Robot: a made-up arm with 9 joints.
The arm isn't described. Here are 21 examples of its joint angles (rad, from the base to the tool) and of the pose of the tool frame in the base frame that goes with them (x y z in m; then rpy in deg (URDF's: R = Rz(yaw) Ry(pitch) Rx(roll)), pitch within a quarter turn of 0, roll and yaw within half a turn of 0).
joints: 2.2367 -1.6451 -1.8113 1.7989 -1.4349 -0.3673 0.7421 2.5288 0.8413
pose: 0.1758 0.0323 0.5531 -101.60 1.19 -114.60
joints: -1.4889 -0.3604 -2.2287 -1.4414 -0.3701 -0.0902 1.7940 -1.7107 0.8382
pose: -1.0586 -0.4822 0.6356 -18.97 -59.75 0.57
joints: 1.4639 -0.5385 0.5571 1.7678 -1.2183 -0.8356 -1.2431 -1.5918 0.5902
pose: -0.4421 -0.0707 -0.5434 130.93 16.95 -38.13
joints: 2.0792 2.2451 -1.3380 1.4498 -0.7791 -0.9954 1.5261 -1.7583 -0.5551
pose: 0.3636 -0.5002 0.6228 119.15 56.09 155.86
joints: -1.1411 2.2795 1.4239 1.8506 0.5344 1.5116 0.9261 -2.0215 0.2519
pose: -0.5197 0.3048 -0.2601 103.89 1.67 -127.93
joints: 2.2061 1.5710 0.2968 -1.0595 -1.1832 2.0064 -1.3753 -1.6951 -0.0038
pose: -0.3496 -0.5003 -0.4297 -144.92 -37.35 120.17
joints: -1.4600 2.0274 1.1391 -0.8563 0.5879 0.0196 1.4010 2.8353 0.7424
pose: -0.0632 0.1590 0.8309 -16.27 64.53 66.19
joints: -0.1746 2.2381 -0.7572 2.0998 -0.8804 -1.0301 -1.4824 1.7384 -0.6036
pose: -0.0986 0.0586 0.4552 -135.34 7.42 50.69
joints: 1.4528 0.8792 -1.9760 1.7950 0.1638 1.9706 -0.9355 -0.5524 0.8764
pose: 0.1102 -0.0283 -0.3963 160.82 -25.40 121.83
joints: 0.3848 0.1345 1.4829 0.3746 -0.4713 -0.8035 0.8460 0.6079 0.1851
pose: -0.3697 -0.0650 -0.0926 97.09 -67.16 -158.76
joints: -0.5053 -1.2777 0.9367 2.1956 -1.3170 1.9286 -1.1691 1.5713 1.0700
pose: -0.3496 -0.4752 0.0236 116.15 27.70 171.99
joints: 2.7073 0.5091 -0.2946 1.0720 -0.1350 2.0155 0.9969 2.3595 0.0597
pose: 0.0979 0.2147 -0.2466 117.91 2.39 -126.32
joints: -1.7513 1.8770 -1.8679 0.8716 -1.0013 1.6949 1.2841 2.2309 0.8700
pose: 0.2507 -0.1940 0.2233 14.80 -43.49 104.25
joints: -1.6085 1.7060 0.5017 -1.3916 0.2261 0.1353 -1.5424 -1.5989 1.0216
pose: -0.1800 0.0001 0.2934 178.05 -59.71 -85.26
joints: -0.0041 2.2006 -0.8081 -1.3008 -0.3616 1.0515 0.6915 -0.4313 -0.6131
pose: -0.2387 -0.5686 0.9250 2.14 -26.01 49.49
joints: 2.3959 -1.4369 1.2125 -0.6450 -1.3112 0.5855 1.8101 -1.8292 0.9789
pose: -0.5388 -0.5988 0.6617 -2.36 68.57 -50.85
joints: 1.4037 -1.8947 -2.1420 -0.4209 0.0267 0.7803 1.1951 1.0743 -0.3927
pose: -0.6753 -0.3080 0.5646 0.27 -24.86 79.99
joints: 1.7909 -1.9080 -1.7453 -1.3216 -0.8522 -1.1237 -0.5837 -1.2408 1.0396
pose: -0.5009 -0.6490 0.3945 -154.24 -13.09 -170.27
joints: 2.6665 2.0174 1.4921 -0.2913 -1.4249 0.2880 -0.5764 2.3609 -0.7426
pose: -0.1304 -0.4392 -0.1140 163.20 14.32 61.97
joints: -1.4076 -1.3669 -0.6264 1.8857 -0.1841 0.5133 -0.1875 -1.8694 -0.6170
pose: -0.6504 -0.9326 0.3142 0.47 -64.30 26.98
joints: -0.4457 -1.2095 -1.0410 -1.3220 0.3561 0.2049 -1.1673 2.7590 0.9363
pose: -0.6533 -0.5959 0.2772 -118.33 -20.50 -161.68
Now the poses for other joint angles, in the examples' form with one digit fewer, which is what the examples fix.
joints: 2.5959 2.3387 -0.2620 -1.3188 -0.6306 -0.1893 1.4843 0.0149 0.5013
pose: -0.201 -0.654 -0.572 144.8 -41.1 -78.8
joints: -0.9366 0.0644 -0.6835 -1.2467 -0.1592 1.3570 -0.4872 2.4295 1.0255
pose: -0.290 -0.350 0.981 -68.2 -24.9 -120.1
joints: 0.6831 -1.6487 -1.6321 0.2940 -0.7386 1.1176 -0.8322 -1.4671 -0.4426
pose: -0.609 0.018 -0.163 137.4 -15.4 -85.6
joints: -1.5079 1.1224 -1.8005 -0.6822 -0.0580 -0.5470 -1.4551 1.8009 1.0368
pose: 0.055 -0.087 0.763 37.2 -70.6 56.0
